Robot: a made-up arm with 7 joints.
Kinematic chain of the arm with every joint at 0, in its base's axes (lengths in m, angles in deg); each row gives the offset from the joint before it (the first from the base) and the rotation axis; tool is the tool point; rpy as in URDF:
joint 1: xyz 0 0 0.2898 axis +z
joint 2: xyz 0 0 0 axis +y
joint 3: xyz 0 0 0.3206 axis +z
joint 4: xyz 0.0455 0 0 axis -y
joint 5: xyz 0.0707 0 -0.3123 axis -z
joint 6: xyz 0 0 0 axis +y
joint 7: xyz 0.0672 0 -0.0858 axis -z
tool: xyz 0 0 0 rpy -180 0 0
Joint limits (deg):
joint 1: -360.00..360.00
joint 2: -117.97..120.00
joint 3: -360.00..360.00
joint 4: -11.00..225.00
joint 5: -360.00..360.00
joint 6: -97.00..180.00
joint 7: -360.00..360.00
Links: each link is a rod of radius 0.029 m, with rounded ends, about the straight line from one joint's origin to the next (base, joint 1, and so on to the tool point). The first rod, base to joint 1, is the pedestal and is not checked.
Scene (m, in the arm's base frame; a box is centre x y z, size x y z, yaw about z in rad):
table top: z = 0
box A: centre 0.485 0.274 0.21 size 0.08 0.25 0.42 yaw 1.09
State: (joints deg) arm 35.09 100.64 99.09 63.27 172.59 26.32 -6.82
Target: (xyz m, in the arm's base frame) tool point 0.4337 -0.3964 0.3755
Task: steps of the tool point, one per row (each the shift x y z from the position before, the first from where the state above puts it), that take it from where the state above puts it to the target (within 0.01 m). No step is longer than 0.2 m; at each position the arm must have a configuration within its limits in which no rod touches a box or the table.
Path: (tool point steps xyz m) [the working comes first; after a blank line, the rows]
Joints at the target: -77.48 120.00 133.34 91.61 174.71 22.41 -6.82
Straight joint move there: touches box A.

1: 0.1565 0.0168 0.1215
2: 0.1328 -0.0625 0.1278
3: 0.0767 -0.1192 0.1207
4: 0.1320 -0.0946 -0.0445
5: 0.0901 -0.1365 -0.0556
6: 0.0369 -0.1595 -0.0653
7: -0.0198 -0.1614 -0.0732
8: -0.0719 -0.1430 -0.0791

